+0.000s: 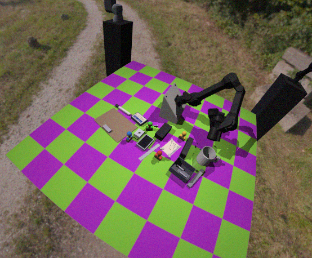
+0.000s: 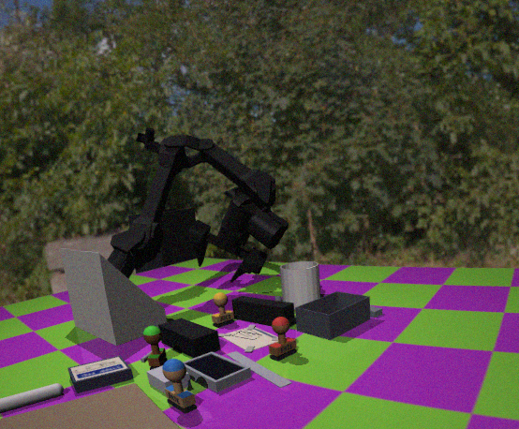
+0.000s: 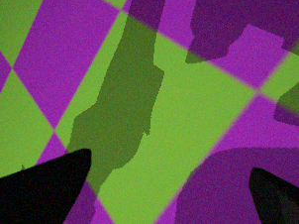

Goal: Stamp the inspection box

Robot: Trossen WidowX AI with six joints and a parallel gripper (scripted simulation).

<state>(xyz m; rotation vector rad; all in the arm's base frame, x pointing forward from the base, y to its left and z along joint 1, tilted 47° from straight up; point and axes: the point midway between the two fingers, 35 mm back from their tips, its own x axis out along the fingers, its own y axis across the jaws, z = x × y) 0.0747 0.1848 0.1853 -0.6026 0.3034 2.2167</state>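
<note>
My gripper tip is now 15 cm short of the yellow-knobbed stamp, 15 cm to the left of it and 4 cm above it. Also, from my gripper tip: white mug 22 cm ahead, 3 cm to the left, 2 cm below; then card 24 cm ahead, 18 cm to the right, 6 cm below; then black bar 21 cm ahead, 10 cm to the right, 4 cm below.
</note>
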